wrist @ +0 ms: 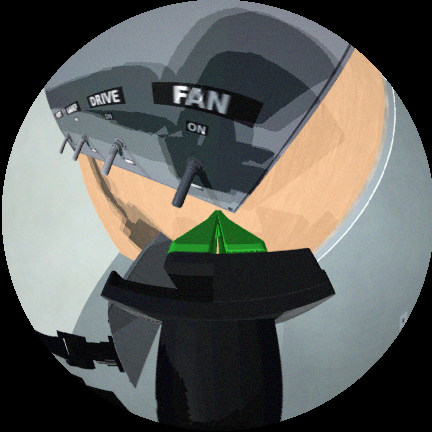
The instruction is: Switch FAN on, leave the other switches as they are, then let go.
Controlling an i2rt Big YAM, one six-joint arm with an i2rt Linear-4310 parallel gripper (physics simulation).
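Places are measured from the arm's base along level axes (x ahead, y left, z up), in centimetres.
Pixels of known places: gripper, fingertip midpoint: (217, 214); arm's base, origin of the base link: (117, 353).
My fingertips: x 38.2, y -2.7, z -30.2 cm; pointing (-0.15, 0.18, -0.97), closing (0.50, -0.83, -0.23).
Ahead of a thing's pixels: the offset from my fingertips to its middle. "spot": to the spot under its first point. Level surfaces: height alone.
The FAN switch @(spot: dx +0.9, dy +4.4, dz -0.3 cm) (185, 184) is a dark grey toggle lever on the grey panel (310, 65), under the FAN label @(dx +8.4, dy +6.3, dz +0.8 cm) (202, 100) and its ON mark @(spot: dx +6.1, dy +5.7, dz -0.4 cm) (196, 128). Its lever slants down and away from the ON mark, like the levers beside it. My gripper (217, 214) is shut, its green fingertips together with nothing between them. In the view the tips are just below and to the right of the FAN lever's end, apart from it.
The DRIVE switch @(spot: dx -1.8, dy +15.7, dz -0.7 cm) (112, 157) stands left of FAN, under the DRIVE label @(dx +5.9, dy +18.0, dz +0.8 cm) (105, 97). The LAMP switch @(spot: dx -4.6, dy +27.4, dz -0.9 cm) (80, 148) and another lever @(spot: dx -7.3, dy +39.1, dz -0.8 cm) (64, 144) are farther left. The wooden table top @(dz -12.0 cm) (320, 185) shows beyond the panel's edge.
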